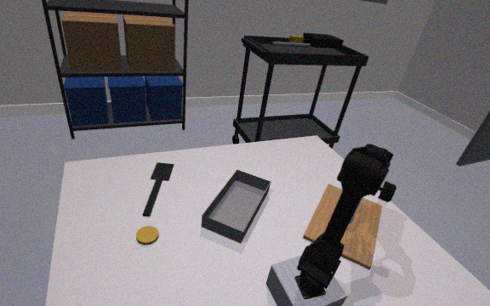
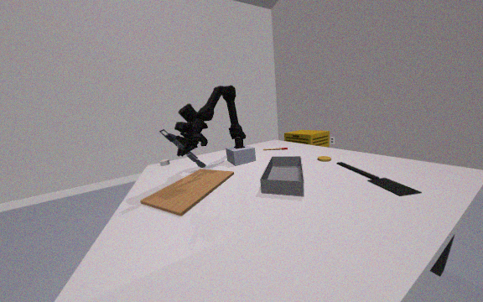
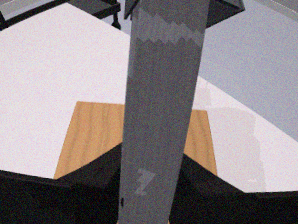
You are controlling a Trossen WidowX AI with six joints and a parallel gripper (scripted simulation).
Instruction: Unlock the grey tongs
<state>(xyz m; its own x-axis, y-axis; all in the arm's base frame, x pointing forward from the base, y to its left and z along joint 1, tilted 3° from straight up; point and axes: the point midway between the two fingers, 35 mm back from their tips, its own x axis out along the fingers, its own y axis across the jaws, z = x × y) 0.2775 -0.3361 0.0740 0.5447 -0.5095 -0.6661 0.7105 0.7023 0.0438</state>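
The wooden board lies 16 cm below my gripper tip, 3 cm to the left of it and 3 cm behind it. Round my gripper tip: black spatula (73 cm to the left, 29 cm ahead, 16 cm below); roasting tin (44 cm to the left, 14 cm below, 11 cm ahead); yellow disc (77 cm to the left, 16 cm below, 2 cm ahead).
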